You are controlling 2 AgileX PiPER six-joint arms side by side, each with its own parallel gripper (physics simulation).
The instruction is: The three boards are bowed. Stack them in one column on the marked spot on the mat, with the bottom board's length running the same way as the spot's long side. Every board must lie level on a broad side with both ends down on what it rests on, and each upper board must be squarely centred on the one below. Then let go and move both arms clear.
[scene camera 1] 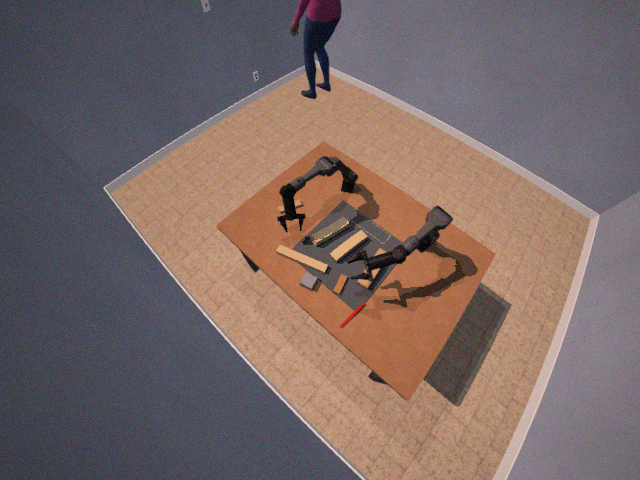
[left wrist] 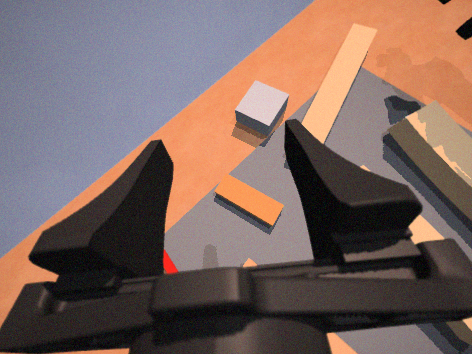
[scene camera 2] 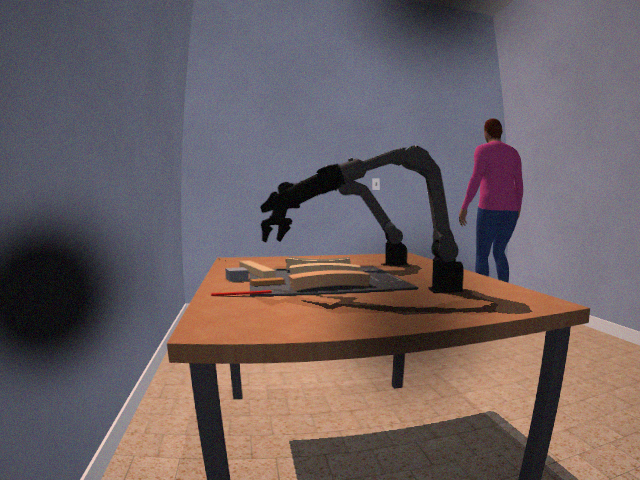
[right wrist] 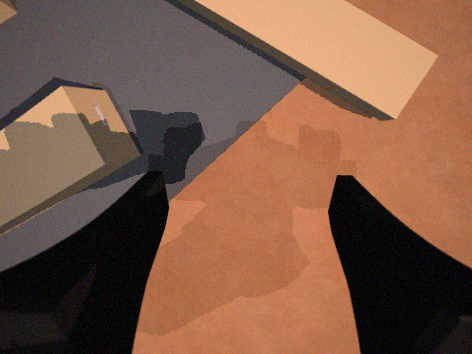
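Three tan boards lie apart on the dark mat [scene camera 1: 354,299] [left wrist: 195,240]. The left board [scene camera 1: 330,233] [right wrist: 45,160] is shaded. The middle board [scene camera 1: 349,245] [scene camera 2: 325,267] lies beside it. The right board [scene camera 1: 365,283] [scene camera 2: 329,280] is partly hidden by my left gripper [scene camera 1: 350,269] [left wrist: 225,132], which is open and empty above it. In scene camera 2 the boards arch upward. The marked spot [scene camera 1: 387,240] is a pale outline near the mat's upper edge, with no board on it. My right gripper [scene camera 1: 293,230] [scene camera 2: 272,239] [right wrist: 248,192] is open and empty, above the table left of the mat.
A straight plank [scene camera 1: 301,258] [right wrist: 320,45] crosses the mat's lower-left edge. A grey block [scene camera 1: 308,281] [left wrist: 262,102], an orange block [scene camera 1: 340,283] [left wrist: 250,200] and a red rod [scene camera 1: 353,315] lie along the lower side. A small tan piece [scene camera 1: 297,205] lies behind my right wrist.
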